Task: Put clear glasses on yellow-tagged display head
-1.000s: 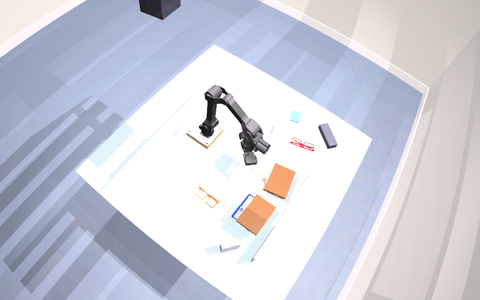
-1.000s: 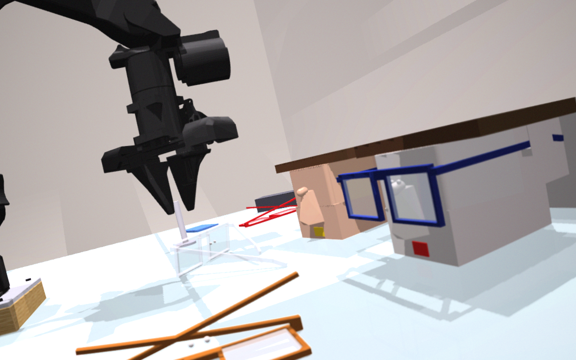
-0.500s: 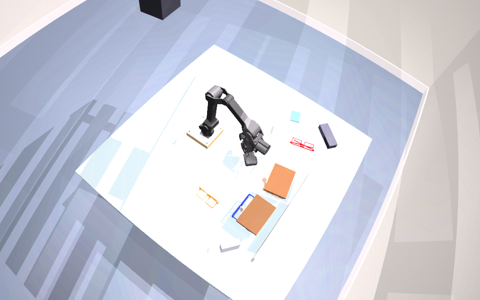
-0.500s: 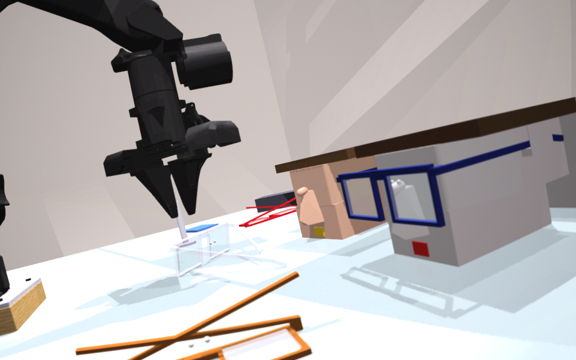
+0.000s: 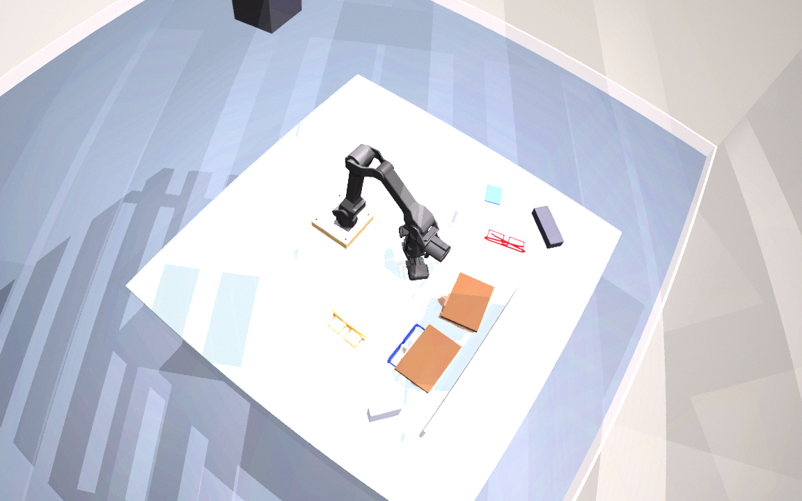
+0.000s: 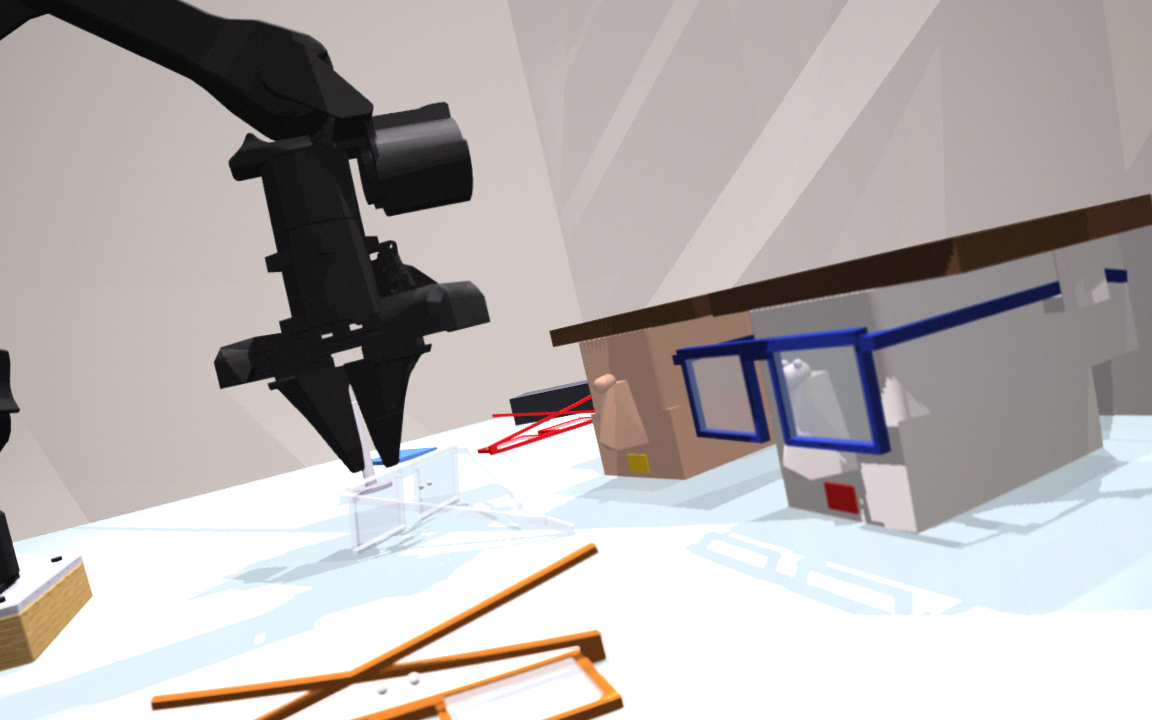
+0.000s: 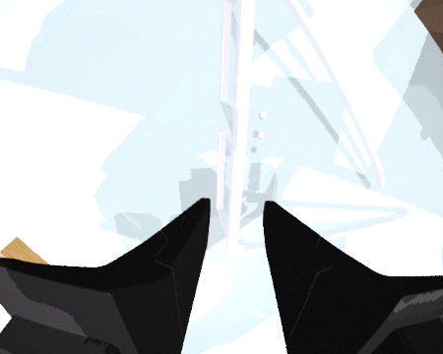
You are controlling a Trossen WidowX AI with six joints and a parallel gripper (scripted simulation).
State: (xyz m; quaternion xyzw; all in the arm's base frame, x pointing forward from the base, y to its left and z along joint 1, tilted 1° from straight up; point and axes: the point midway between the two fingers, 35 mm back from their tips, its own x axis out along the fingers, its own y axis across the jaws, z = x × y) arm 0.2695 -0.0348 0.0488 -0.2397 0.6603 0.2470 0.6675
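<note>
Right now the white post is 4 cm ahead of my gripper tip, 25 cm to the left of it and 2 cm below it. From my gripper tip the other things lie so: tan display head 20 cm ahead, 5 cm to the right, 1 cm above; white head 18 cm ahead, 27 cm to the right, 1 cm above; blue card 12 cm ahead, 45 cm to the left, 4 cm below.
</note>
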